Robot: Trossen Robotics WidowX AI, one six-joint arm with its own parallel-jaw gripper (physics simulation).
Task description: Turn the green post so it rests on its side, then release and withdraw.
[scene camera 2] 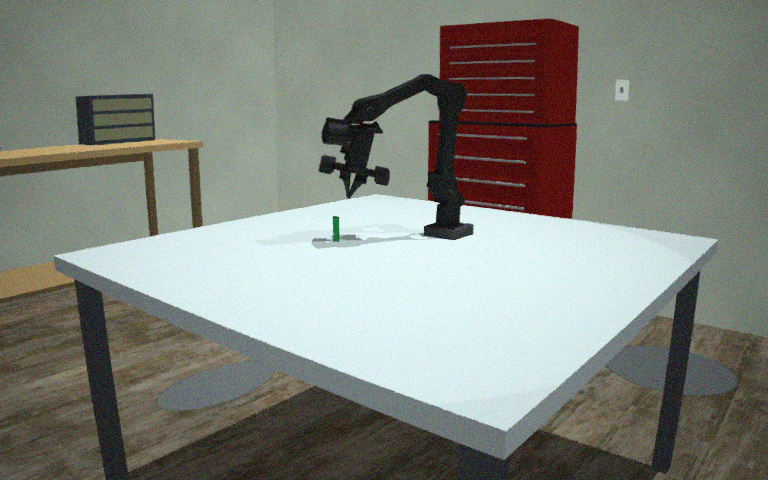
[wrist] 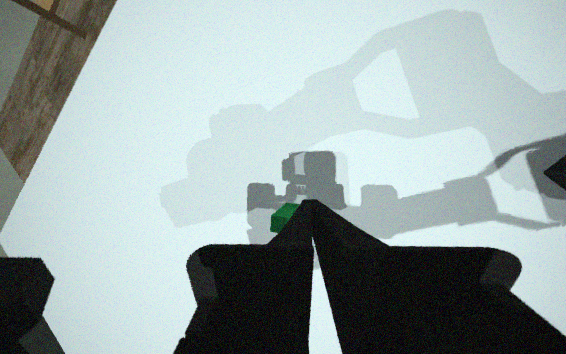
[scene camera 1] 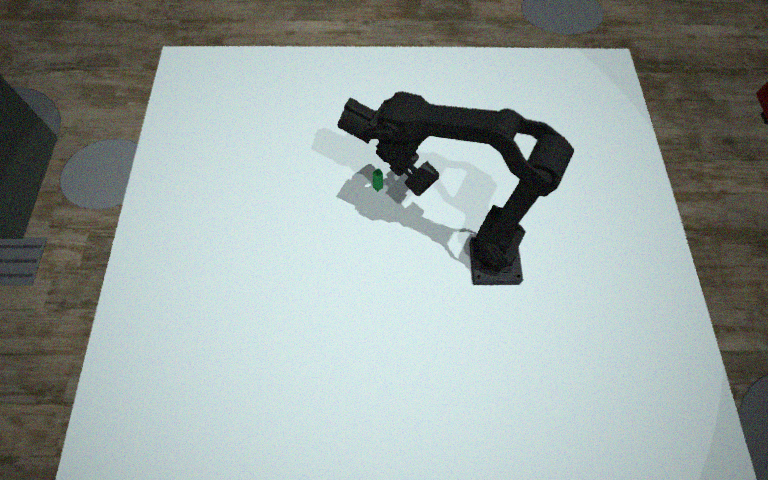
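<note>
The green post [scene camera 1: 377, 180] [scene camera 2: 335, 228] [wrist: 282, 218] is a small, slim block standing upright on the white table [scene camera 1: 339, 339] [scene camera 2: 396, 316] [wrist: 125, 150]. In the wrist view it shows just left of the fingertips, and the left finger hides part of it. My gripper [scene camera 2: 349, 196] [wrist: 309, 205] is shut with its tips together and nothing between them. It points down and is above the post's top, apart from it. In the first scene view the fingertips are hard to make out against the dark gripper body.
The arm's base [scene camera 1: 496, 271] [scene camera 2: 448, 230] is fixed on the table, to the right of the post in both scene views. Shadows of the arm fall around the post. A red drawer cabinet [scene camera 2: 504, 73] and a wooden bench [scene camera 2: 169, 145] stand beyond the table.
</note>
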